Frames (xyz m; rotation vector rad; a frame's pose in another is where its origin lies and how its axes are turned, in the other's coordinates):
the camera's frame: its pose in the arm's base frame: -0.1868 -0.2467 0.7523 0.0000 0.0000 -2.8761
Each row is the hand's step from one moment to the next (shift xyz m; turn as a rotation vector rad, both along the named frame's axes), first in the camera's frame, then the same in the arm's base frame.
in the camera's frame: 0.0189 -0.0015 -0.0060 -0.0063 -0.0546 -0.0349
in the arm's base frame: -0.0186 -0.0035 -0.0060 -0.0082 0.0543 -0.0349
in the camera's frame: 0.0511 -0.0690 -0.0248 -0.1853 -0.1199 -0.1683
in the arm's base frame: -0.0674 0.0532 -0.0248 0.1473 0.1643 -0.1683
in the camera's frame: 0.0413 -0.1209 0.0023 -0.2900 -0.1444 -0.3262
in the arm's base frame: -0.0716 0.1058 0.0023 0.2420 0.2154 -0.3262
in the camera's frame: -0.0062 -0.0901 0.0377 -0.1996 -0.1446 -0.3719
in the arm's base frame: -0.0177 0.0886 0.0377 0.1547 0.1919 -0.3719
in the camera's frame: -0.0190 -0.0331 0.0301 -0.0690 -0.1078 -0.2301
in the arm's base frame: 0.0096 0.0369 0.0301 0.0383 0.1221 -0.2301
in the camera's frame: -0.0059 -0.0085 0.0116 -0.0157 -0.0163 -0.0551
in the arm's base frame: 0.0035 0.0098 0.0116 0.0109 0.0198 -0.0551
